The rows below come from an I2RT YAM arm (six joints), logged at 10 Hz.
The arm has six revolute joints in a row. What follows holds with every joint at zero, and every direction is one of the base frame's.
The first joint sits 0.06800 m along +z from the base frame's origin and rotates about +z.
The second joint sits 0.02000 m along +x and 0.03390 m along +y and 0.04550 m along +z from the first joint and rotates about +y.
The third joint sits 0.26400 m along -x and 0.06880 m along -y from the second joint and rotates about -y.
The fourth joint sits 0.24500 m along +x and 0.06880 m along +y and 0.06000 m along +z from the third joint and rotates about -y.
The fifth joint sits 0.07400 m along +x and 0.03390 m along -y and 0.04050 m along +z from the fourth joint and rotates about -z.
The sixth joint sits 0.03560 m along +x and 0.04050 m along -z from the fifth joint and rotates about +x.
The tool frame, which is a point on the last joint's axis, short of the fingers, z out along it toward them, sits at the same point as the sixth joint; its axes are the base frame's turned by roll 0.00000, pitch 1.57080 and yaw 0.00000 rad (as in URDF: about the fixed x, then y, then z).
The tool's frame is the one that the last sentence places.
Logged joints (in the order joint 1, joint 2, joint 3, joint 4, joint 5, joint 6), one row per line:
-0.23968, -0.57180, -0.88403, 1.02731, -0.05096, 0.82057
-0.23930, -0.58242, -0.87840, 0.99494, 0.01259, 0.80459
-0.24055, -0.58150, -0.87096, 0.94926, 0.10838, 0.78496
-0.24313, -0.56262, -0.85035, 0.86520, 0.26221, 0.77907
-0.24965, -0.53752, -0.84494, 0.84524, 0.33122, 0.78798
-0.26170, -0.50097, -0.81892, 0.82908, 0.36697, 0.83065
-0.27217, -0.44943, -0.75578, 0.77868, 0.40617, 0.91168
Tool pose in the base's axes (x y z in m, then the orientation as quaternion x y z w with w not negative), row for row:
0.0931, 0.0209, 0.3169, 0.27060, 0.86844, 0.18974, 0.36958
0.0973, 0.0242, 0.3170, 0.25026, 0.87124, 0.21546, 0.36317
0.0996, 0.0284, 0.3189, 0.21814, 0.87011, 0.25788, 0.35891
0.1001, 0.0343, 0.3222, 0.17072, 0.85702, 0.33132, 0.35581
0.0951, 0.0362, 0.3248, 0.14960, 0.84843, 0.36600, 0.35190
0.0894, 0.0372, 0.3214, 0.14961, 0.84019, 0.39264, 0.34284
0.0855, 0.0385, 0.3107, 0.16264, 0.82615, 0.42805, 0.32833
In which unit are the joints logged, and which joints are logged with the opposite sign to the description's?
The joints are logged in radians. Opposite sign: joint 1, joint 2, joint 3, joint 4, joint 5.
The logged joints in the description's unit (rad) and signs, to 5 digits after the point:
0.23968, 0.57180, 0.88403, -1.02731, 0.05096, 0.82057
0.23930, 0.58242, 0.87840, -0.99494, -0.01259, 0.80459
0.24055, 0.58150, 0.87096, -0.94926, -0.10838, 0.78496
0.24313, 0.56262, 0.85035, -0.86520, -0.26221, 0.77907
0.24965, 0.53752, 0.84494, -0.84524, -0.33122, 0.78798
0.26170, 0.50097, 0.81892, -0.82908, -0.36697, 0.83065
0.27217, 0.44943, 0.75578, -0.77868, -0.40617, 0.91168

